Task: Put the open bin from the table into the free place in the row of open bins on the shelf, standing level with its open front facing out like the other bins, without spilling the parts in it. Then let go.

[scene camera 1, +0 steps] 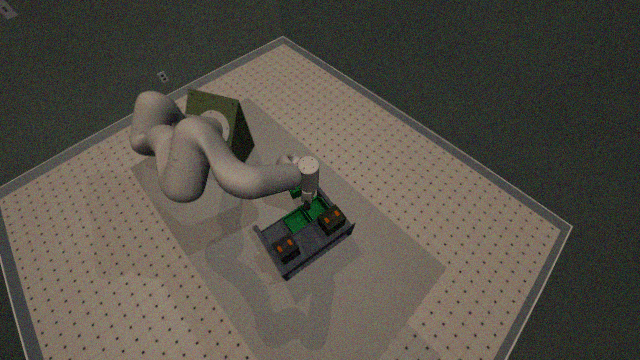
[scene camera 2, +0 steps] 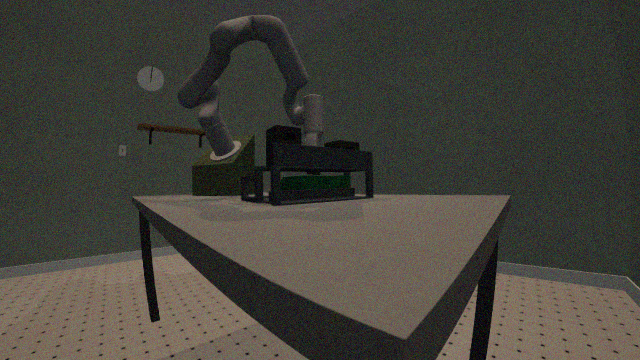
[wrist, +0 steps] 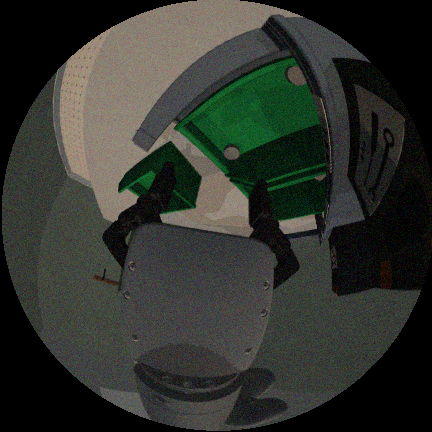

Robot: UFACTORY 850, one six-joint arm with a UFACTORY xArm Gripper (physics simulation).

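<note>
The open green bin [scene camera 1: 295,192] [wrist: 187,187] stands on the table behind the shelf, partly hidden by the arm in scene camera 1; its parts are not visible. The grey shelf [scene camera 1: 312,242] [scene camera 2: 325,159] [wrist: 215,65] holds one green bin [scene camera 1: 297,220] [wrist: 250,110] and another green bin [scene camera 1: 317,208] [wrist: 295,200] side by side, with small round parts in the first. Bare shelf shows left of them in scene camera 1. My gripper [scene camera 1: 307,205] [wrist: 214,178] is open and empty; in the wrist view its left finger overlaps the table bin and its right fingertip overlaps the edge of the shelf bins.
A dark box [scene camera 1: 286,249] [scene camera 2: 284,135] and another dark box [scene camera 1: 332,220] [scene camera 2: 342,145], both with orange marks, stand on the shelf's upper deck near the gripper. The green robot base block [scene camera 1: 243,132] [scene camera 2: 222,177] stands behind, on the table [scene camera 1: 400,260] [scene camera 2: 320,240].
</note>
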